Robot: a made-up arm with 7 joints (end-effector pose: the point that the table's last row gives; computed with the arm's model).
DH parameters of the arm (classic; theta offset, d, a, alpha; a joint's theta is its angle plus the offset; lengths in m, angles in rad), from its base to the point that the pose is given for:
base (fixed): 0 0 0 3.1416
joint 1: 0 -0.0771 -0.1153 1.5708
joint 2: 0 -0.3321 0.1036 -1.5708
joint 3: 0 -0.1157 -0.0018 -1.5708
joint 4: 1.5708 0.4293 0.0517 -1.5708
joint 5: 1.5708 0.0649 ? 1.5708
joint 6: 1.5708 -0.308 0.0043 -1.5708
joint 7: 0 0.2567 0.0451 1.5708
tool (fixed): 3.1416 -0.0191 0 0
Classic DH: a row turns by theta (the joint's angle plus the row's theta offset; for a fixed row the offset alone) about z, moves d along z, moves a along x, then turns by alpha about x.
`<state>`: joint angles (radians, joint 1 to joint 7).
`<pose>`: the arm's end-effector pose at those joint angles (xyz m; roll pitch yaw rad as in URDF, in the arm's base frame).
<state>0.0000 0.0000 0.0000 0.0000 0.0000 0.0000 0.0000</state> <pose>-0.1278 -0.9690 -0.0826 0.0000 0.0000 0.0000</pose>
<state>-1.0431 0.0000 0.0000 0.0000 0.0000 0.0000 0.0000</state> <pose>0.7728 -0.5984 -0.0826 0.0000 0.0000 1.0431</pose>
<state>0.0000 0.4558 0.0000 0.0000 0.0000 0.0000 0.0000</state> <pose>-0.1968 -0.9690 -0.0608 0.0000 0.4558 0.0000</pose>
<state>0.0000 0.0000 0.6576 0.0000 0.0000 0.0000 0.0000</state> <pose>-0.4929 -0.7652 -0.0826 0.0000 0.0000 -0.6576</pose>
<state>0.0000 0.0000 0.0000 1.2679 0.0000 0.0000 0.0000</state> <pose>0.2153 -0.9690 0.0015 0.0000 -1.2679 0.0000</pose>
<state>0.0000 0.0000 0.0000 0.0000 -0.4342 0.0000 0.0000</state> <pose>-0.1278 -0.8121 -0.1396 0.4342 0.0000 0.0000</pose>
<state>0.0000 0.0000 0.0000 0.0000 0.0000 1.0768 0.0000</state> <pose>0.1242 -0.8775 -0.0826 0.0000 0.0000 1.0768</pose>
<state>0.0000 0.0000 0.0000 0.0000 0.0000 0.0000 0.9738</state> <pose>-0.0923 -0.9690 -0.1115 0.0000 -0.9738 0.0000</pose>
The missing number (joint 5, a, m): 0.0491
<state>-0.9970 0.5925 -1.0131 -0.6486 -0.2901 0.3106 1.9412</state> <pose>0.7114 -0.2704 -0.3160 1.1355 -0.5157 1.0100</pose>
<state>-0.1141 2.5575 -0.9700 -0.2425 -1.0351 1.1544 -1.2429</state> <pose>-0.4171 -0.4283 -0.0573 -2.9863 -0.6801 1.0036</pose>
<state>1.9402 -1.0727 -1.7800 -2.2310 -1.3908 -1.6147 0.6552</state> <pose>0.0593 0.3435 0.3342 -0.7726 -1.2204 2.8060</pose>
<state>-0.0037 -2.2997 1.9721 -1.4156 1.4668 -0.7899 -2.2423</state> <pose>-0.0038 -0.1686 -0.6158 1.9670 0.6042 1.5318</pose>
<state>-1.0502 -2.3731 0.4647 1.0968 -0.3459 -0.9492 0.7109</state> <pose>0.6603 -0.3323 0.3176 -2.6712 0.8685 -0.5845</pose>
